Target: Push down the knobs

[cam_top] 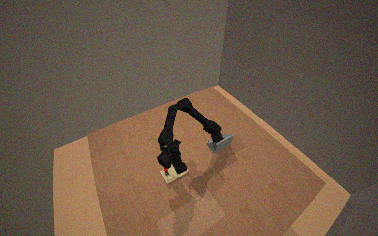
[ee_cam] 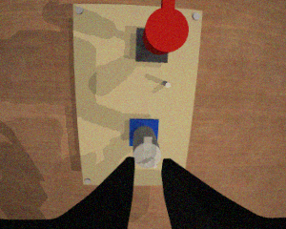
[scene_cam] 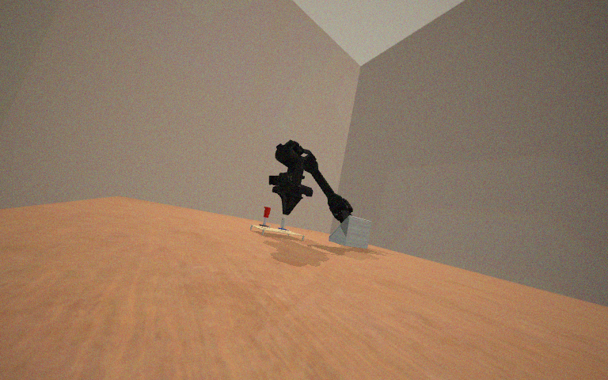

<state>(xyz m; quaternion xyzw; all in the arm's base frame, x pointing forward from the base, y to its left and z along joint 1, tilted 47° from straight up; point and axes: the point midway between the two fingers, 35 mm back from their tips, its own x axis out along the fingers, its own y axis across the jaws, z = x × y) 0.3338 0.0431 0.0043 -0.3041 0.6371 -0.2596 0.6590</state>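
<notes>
Now: gripper tip 2 cm above the grey knob. From my gripper tip the other things lie so: red knob 7 cm ahead.
</notes>
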